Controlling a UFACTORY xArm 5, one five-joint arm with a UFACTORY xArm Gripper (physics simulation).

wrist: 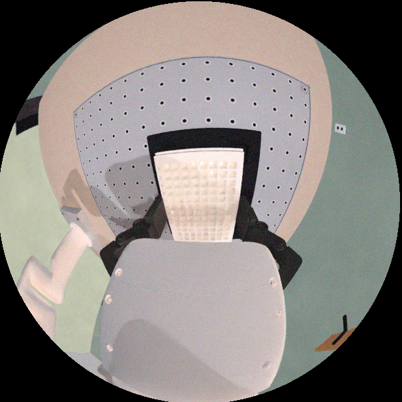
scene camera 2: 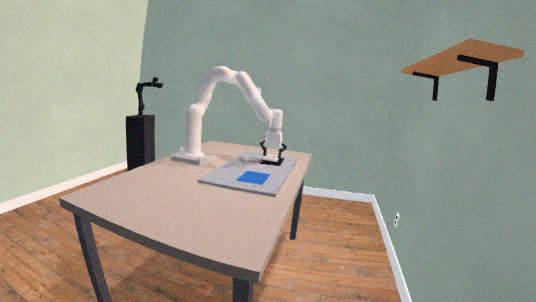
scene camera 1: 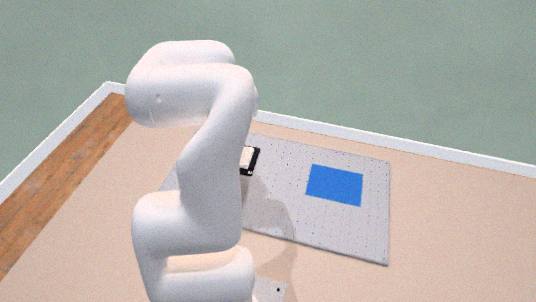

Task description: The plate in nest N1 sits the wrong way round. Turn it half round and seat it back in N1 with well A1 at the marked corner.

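Observation:
The white well plate [scene camera 1: 247, 157] [scene camera 2: 270, 158] [wrist: 200, 190] is held level between the two black fingers of my gripper [scene camera 2: 274, 154] [wrist: 200, 205], which is shut on its sides. The plate is at the black nest N1 [scene camera 1: 256, 162] [scene camera 2: 273, 163] [wrist: 205, 139], right over it or low in it; I cannot tell whether it rests on the nest floor. In the wrist view the nest's black border shows beyond the plate's far edge and along its right side. A small white mark [scene camera 1: 250, 173] shows at a nest corner in scene camera 1. Well A1 cannot be made out.
The grey pegboard [scene camera 1: 340, 225] [scene camera 2: 215, 179] [wrist: 195, 71] lies under the nest on the table [scene camera 1: 450, 225] [scene camera 2: 175, 210] [wrist: 200, 30]. A flat blue rectangle [scene camera 1: 335, 185] [scene camera 2: 253, 177] lies on the board, apart from the nest. The white arm [scene camera 1: 210, 175] [scene camera 2: 194, 130] hides part of the board in scene camera 1.

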